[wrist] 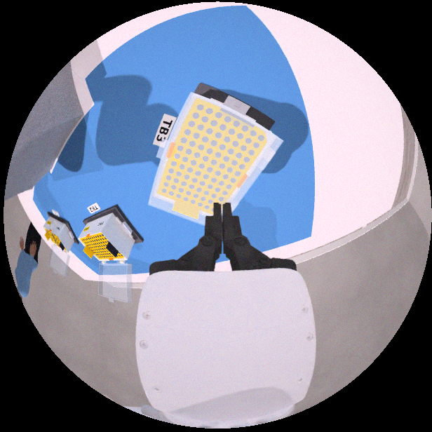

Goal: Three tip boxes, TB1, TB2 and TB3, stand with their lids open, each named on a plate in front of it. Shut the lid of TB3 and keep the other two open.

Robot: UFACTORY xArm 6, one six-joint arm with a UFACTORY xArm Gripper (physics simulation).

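Observation:
The tip box TB3 (215, 150) stands in the upper middle of the wrist view, beside its name plate (164, 130). Its clear lid (156, 194) lies over the yellow rack, which looks pale through it; I cannot tell whether the lid is fully down. My gripper (221, 213) is shut and empty, its tips at the lid's lower edge; contact is unclear. TB2 (102, 245), at the lower left, has its clear lid (115, 282) hanging open. A smaller box (57, 232), farther left, with an unreadable plate, also has its lid (60, 264) open.
The boxes stand on a blue mat (200, 50) on a white table (350, 150). A large grey block (45, 130) is at the upper left. A person in blue (26, 272) is beyond the table edge at the lower left. Dark shadows fall across the mat.

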